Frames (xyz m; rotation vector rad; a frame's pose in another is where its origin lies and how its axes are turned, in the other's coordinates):
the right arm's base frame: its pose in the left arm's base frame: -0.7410 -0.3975 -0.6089 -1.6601 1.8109 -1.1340
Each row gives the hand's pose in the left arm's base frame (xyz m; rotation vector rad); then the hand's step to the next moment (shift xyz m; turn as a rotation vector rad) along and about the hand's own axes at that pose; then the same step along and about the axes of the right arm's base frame.
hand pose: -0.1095 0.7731 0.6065 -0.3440 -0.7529 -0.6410
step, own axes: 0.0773 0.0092 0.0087 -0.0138 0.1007 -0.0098
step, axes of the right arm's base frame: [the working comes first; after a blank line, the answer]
step, axes of the left arm's base frame: 0.0443 -0.0205 0.0613 0.0627 0.0771 -0.0232

0.0240 -0.0744 0.0048 -0.0907 -0.0237 0.0405
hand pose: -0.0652 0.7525 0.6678 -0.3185 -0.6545 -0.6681
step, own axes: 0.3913 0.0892 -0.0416 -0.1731 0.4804 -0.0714
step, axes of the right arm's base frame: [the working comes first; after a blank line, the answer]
step, axes of the left arm's base frame: 0.3115 -0.1362 0.2173 0.2465 0.4067 -0.1992

0.1171 -0.3541 0.1541 -0.4783 -0.0126 0.1922
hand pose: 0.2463 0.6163 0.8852 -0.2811 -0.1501 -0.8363
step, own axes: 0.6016 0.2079 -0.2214 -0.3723 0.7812 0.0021
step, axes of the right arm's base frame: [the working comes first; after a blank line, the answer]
step, axes of the left arm's base frame: 0.5589 -0.3617 -0.1048 0.3383 0.7616 -0.2332

0.2199 -0.2364 0.5915 -0.8433 -0.0599 0.1847
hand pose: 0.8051 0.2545 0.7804 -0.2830 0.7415 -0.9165
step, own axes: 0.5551 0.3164 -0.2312 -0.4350 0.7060 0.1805
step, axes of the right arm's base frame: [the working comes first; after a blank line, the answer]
step, axes of the left arm's base frame: 0.2501 -0.2377 -0.5853 0.3904 0.7526 -0.0366

0.0594 0.3256 0.5934 -0.8037 -0.2470 0.1151
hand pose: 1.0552 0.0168 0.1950 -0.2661 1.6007 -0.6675
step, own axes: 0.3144 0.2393 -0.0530 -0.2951 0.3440 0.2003
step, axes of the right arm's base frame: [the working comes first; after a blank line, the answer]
step, axes of the left arm's base frame: -0.0497 0.0366 -0.3938 0.3116 0.3821 0.0497

-0.1076 0.3408 0.1766 -0.4152 -0.2484 0.1070
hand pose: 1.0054 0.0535 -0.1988 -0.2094 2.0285 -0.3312
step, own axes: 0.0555 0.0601 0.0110 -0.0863 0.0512 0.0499
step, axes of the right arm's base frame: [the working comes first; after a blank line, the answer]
step, axes of the left arm's base frame: -0.0161 0.0394 -0.0707 0.0837 0.0662 0.0342

-0.0494 0.0638 0.0171 -0.0722 -0.0814 0.0269
